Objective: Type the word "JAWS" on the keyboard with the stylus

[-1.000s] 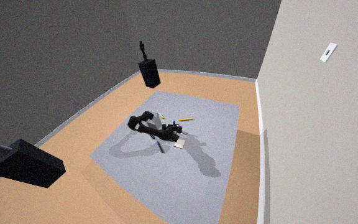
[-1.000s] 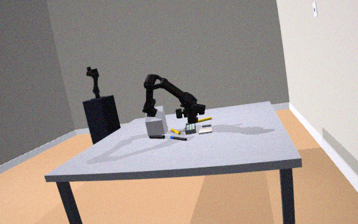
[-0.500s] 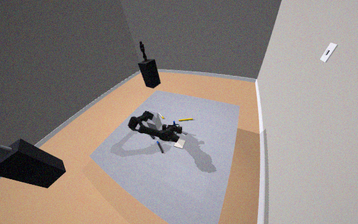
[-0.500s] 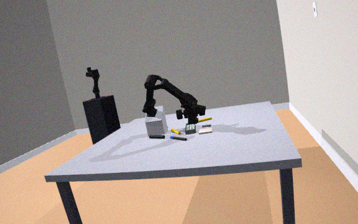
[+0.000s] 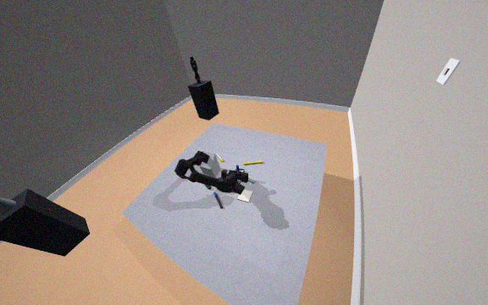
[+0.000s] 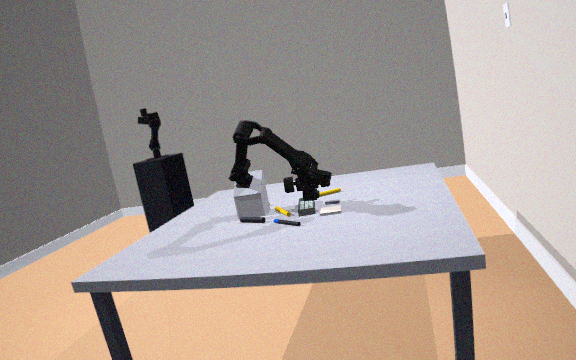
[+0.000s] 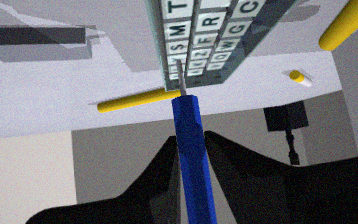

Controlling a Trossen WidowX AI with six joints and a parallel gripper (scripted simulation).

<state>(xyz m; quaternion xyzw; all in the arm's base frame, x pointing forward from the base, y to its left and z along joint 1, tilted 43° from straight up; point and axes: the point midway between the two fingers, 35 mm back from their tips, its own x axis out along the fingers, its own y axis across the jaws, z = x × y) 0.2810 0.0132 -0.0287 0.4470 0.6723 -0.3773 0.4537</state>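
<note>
The grey block is 90 mm ahead of my gripper tip, 80 mm below it and 20 mm to the left of it. From my gripper tip the other things lie so: grey stylus tip 50 mm below; stylus 10 mm below; white pad 120 mm ahead, 110 mm to the right, 80 mm below.
</note>
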